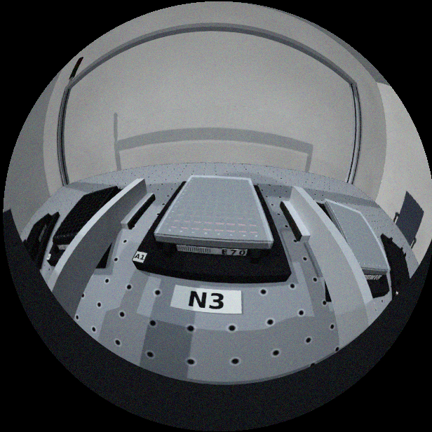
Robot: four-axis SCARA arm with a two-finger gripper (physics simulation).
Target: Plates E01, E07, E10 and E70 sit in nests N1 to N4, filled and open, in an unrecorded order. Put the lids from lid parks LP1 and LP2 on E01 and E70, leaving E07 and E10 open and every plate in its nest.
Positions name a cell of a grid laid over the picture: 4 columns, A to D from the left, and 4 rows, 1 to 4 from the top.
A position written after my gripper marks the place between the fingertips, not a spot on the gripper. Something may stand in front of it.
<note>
I see my gripper (C2), a plate E70 (B3) and a nest N3 (C3).
</note>
